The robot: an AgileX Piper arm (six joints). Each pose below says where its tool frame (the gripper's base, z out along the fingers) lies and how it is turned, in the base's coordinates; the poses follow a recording.
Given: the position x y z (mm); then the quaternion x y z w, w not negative.
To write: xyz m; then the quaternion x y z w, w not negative. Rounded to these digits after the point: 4 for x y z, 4 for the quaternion.
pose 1, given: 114.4 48.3 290.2 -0.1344 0.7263 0.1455 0.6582
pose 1, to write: 0.1144 0.0483 0.2902 -0.1344 0.7263 0.1455 0.6582
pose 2, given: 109.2 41.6 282.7 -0.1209 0.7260 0.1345 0.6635
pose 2, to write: 0.1092 0.0416 0.2827 -0.1209 0.7260 0.1345 0.6635
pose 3, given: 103.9 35.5 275.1 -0.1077 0.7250 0.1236 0.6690
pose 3, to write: 0.1039 0.0355 0.2751 -0.1077 0.7250 0.1236 0.6690
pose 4, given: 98.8 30.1 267.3 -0.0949 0.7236 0.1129 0.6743
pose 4, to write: 0.0988 0.0301 0.2673 -0.0949 0.7236 0.1129 0.6743
